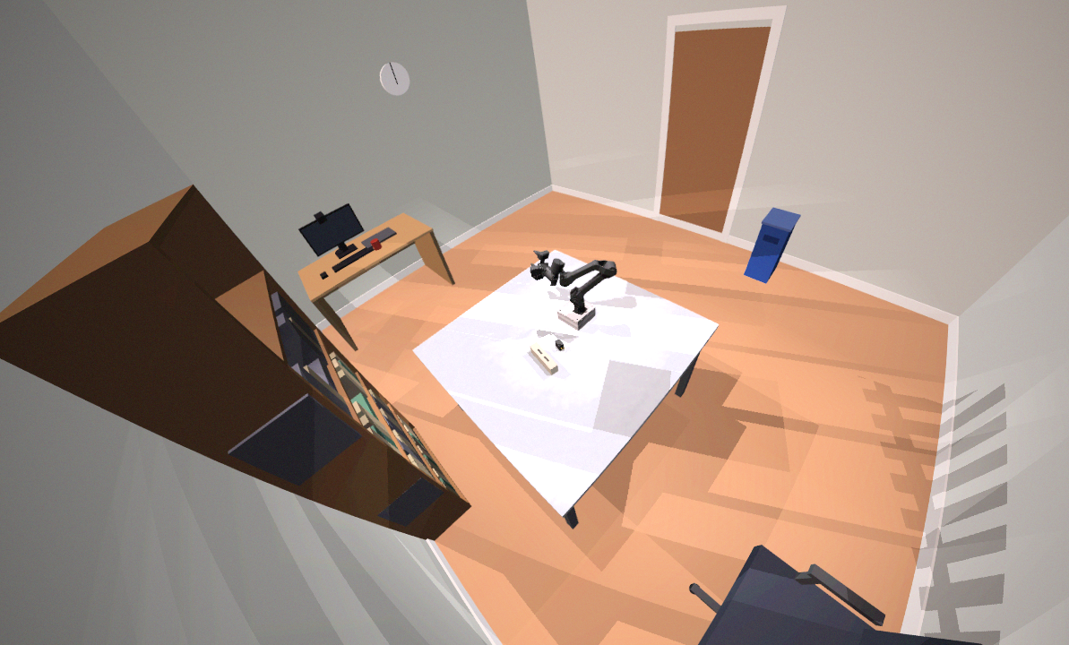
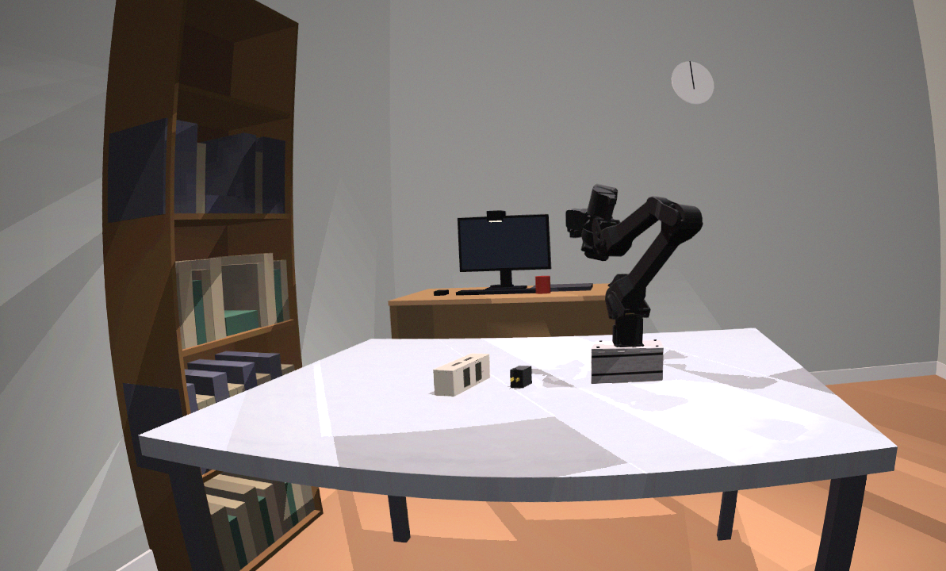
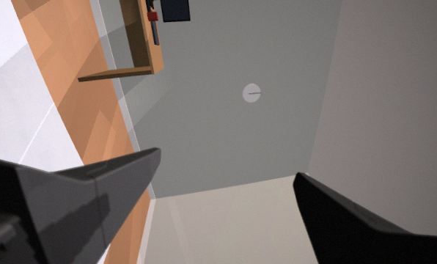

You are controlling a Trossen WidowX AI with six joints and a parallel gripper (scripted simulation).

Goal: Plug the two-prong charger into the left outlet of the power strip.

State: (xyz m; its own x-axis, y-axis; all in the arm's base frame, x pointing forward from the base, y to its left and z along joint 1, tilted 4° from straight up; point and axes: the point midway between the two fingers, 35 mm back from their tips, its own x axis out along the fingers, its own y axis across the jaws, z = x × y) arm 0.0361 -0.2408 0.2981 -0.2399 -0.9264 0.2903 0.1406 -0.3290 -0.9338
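The two-prong charger lies 23 cm ahead of my gripper tip, 33 cm to the left of it and 34 cm below it.
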